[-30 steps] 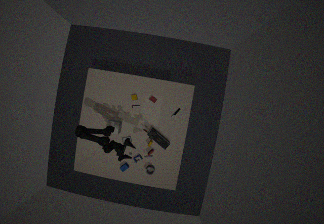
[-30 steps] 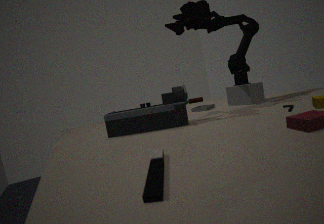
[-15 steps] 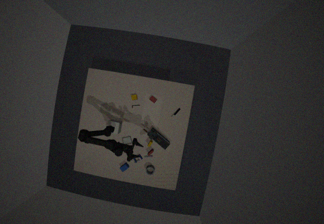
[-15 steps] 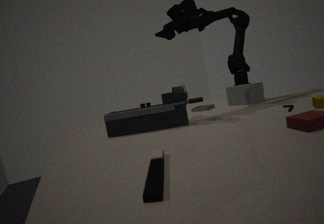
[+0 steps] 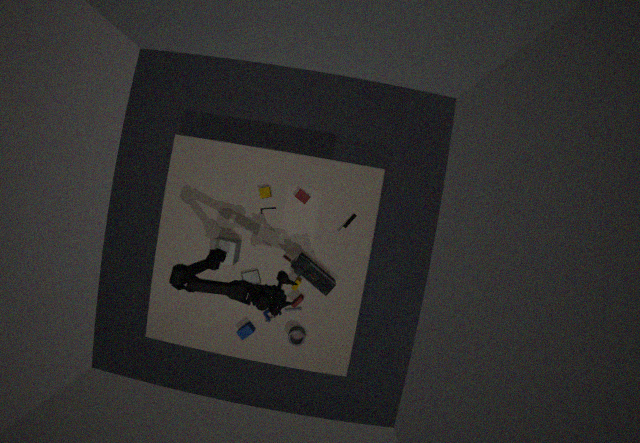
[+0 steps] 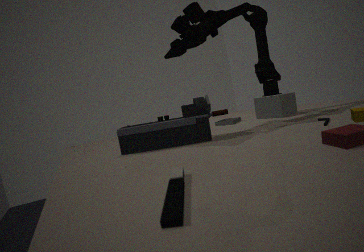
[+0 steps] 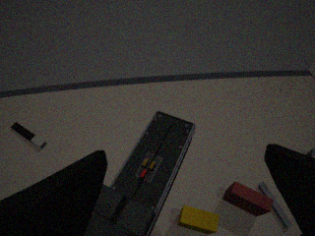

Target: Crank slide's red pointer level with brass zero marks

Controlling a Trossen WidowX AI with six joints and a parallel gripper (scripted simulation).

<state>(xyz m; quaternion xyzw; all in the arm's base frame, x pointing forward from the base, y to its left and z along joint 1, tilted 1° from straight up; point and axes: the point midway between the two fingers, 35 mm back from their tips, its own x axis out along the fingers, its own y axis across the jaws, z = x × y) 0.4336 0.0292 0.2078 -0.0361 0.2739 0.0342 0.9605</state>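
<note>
My gripper tip is now 100 mm past the brown crank handle, 80 mm to the right of it and 220 mm above it. Also, from my gripper tip: red pointer (60 mm ahead, 50 mm to the left, 200 mm below); grey plate (270 mm behind, 130 mm to the right, 280 mm below); blue piece (180 mm behind, 440 mm to the right, 270 mm below).
</note>
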